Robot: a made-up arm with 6 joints. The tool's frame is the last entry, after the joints. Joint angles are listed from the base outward. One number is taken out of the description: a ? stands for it. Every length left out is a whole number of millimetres.
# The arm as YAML. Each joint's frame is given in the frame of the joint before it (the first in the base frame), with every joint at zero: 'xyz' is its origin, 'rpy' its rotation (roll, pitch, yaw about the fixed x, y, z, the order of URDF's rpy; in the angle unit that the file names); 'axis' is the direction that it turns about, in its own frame. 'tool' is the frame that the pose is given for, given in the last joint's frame.
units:
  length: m
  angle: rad
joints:
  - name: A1
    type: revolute
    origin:
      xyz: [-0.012, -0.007, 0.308]
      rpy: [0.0, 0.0, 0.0]
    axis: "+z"
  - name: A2
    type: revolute
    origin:
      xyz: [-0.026, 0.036, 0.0]
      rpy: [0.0, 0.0, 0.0]
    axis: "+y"
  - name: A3
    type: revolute
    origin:
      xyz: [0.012, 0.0, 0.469]
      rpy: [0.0, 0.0, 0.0]
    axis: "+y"
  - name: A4
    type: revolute
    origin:
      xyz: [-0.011, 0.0, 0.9]
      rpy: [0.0, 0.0, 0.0]
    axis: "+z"
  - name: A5
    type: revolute
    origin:
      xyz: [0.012, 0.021, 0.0]
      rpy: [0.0, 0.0, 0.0]
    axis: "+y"
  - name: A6
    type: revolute
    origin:
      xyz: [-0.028, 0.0, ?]
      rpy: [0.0, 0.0, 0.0]
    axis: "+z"
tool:
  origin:
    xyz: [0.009, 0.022, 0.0]
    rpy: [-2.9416, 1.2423, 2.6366]
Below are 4 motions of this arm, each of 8 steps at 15 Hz.
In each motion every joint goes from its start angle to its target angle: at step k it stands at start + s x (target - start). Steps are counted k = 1, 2, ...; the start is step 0. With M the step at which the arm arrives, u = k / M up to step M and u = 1 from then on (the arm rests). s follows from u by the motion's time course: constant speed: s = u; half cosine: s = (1 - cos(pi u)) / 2; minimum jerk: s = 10 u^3 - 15 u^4 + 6 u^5.
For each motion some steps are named. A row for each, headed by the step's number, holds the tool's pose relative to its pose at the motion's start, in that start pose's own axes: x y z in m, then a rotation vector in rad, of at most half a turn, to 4 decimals.
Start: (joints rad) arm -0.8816 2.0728 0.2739 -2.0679 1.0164 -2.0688
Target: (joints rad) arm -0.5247 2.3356 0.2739 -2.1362 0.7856 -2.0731
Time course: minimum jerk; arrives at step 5
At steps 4, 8:
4: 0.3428 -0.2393 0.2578 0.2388 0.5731 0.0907
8: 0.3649 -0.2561 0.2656 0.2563 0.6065 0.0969

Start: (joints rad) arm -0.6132 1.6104 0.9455 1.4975 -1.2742 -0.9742
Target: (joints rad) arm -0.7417 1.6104 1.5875 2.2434 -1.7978 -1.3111
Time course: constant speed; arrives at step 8
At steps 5, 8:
5: -0.1188 -0.0704 0.3954 0.3663 0.6945 0.4231
8: -0.1131 -0.1716 0.6133 0.6461 1.1172 0.6950

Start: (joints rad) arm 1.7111 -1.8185 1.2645 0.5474 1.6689 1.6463
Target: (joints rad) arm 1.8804 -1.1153 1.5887 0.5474 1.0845 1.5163
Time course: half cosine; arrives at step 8
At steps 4, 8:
4: -0.2979 -0.1582 -0.4078 -0.2426 0.1208 -0.0108
8: -0.6664 -0.4536 -0.5973 -0.4712 0.2148 0.0436

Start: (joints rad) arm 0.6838 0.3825 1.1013 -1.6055 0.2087 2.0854
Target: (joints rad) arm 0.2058 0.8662 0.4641 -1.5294 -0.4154 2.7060
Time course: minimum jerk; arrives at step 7
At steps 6, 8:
6: -0.1276 -0.5187 0.0505 -0.4952 -0.1662 -0.3415
8: -0.1267 -0.5318 0.0541 -0.5047 -0.1688 -0.3502

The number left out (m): 0.102
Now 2 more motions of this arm.
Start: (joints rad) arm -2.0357 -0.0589 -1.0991 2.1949 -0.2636 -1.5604
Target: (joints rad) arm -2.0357 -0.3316 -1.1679 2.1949 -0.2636 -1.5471
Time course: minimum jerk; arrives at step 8
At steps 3, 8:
3: 0.0280 -0.0036 -0.1094 -0.0179 -0.0931 -0.0020
8: 0.1461 -0.0202 -0.3787 -0.0644 -0.3384 -0.0086

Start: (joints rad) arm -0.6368 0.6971 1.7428 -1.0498 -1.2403 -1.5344
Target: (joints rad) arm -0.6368 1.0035 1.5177 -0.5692 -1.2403 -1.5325
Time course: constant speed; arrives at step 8
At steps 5, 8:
5: 0.0077 0.0667 -0.0669 -0.0805 0.1860 -0.2281
8: 0.0220 0.1042 -0.1116 -0.1229 0.2955 -0.3686

